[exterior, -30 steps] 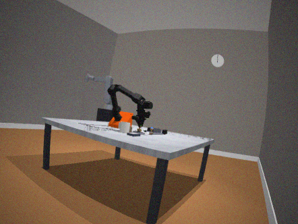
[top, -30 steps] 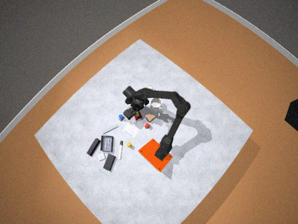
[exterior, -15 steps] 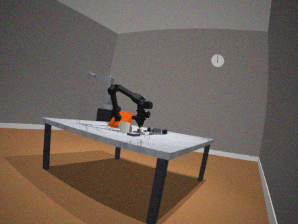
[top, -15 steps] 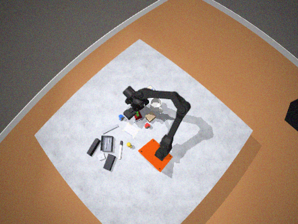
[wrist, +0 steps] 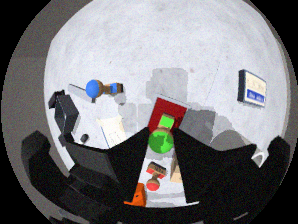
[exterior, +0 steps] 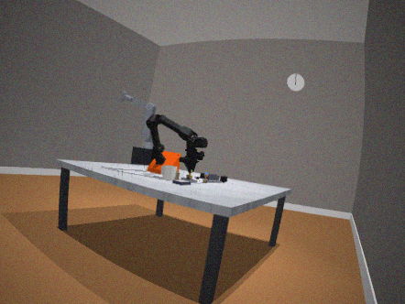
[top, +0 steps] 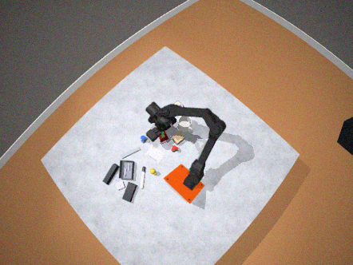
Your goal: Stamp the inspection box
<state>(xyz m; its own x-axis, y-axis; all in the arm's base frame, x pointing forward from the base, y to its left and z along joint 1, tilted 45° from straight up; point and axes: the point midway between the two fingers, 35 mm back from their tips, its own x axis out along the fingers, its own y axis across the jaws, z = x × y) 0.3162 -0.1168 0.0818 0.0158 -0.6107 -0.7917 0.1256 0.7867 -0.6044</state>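
My gripper tip is now 50 mm above the dark red ink pad and 10 mm past it. Round my gripper tip: green PASS stamp 20 mm below, 10 mm behind; brown tile 100 mm behind, 40 mm to the right, 40 mm below; blue-knobbed stamp 90 mm to the left, 60 mm ahead, 40 mm below.
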